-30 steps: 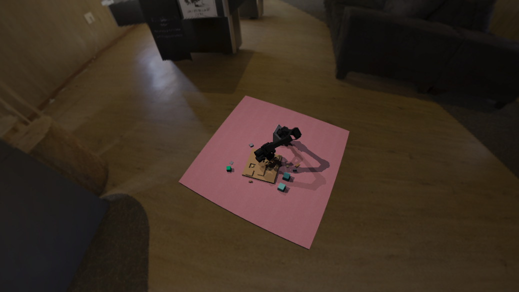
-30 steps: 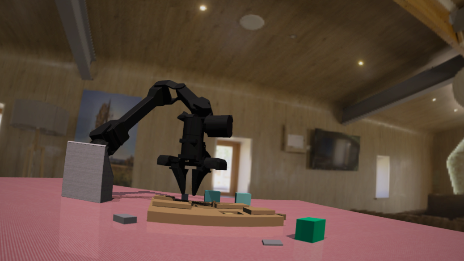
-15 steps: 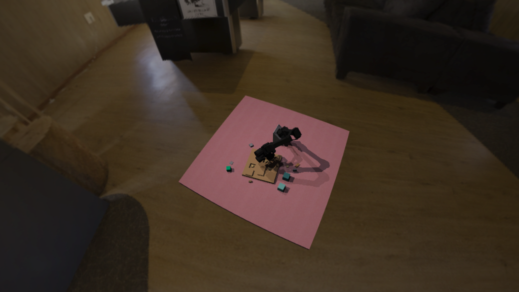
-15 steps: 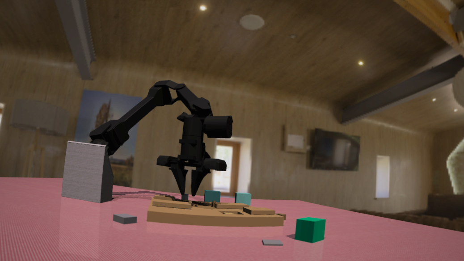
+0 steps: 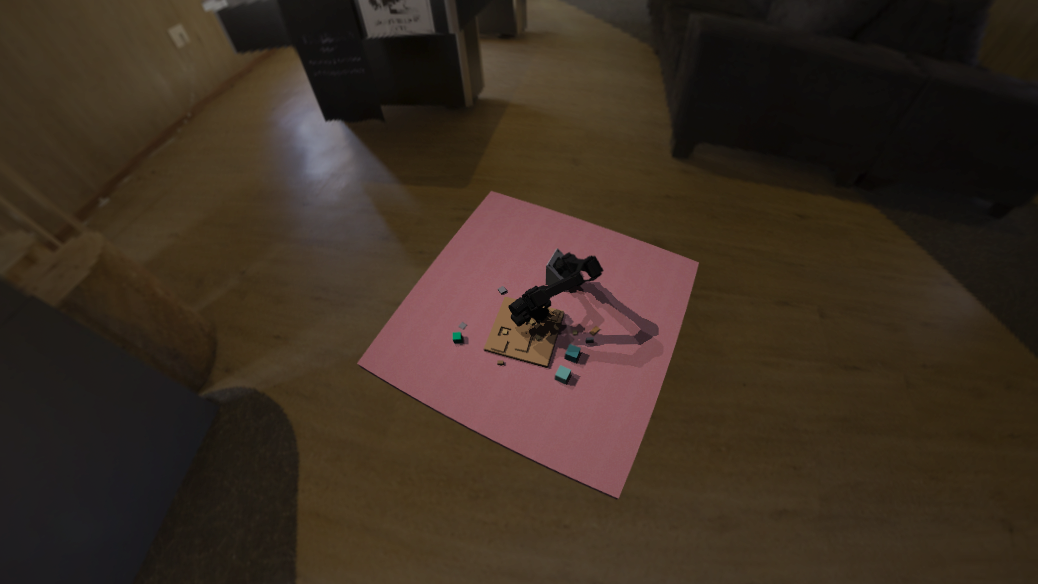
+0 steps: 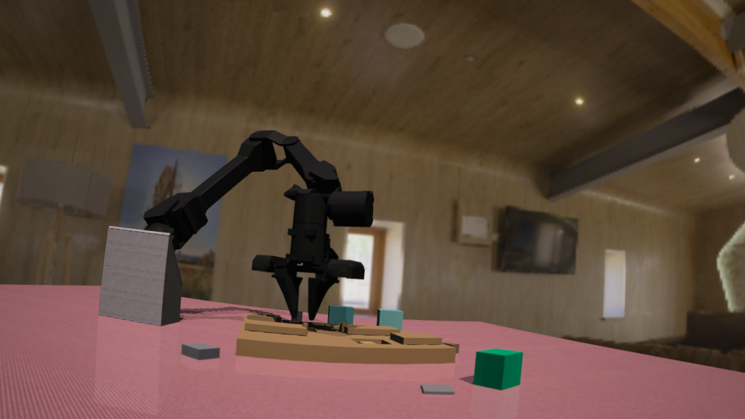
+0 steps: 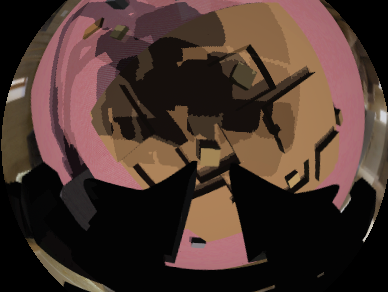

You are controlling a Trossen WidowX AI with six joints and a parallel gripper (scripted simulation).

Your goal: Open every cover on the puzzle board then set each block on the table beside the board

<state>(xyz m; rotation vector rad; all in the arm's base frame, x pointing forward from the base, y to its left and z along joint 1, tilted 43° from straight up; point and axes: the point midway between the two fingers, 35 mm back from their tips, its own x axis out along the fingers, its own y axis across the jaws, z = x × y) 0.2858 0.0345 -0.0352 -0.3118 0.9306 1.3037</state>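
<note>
The puzzle board is 5 cm ahead of my gripper tip and 2 cm below it. Also, from my gripper tip: dark teal block (6 cm ahead, 24 cm to the left, 1 cm below); then grey piece (4 cm behind, 28 cm to the left, 2 cm below); then orange piece (10 cm behind, 28 cm to the left, 4 cm below).
</note>
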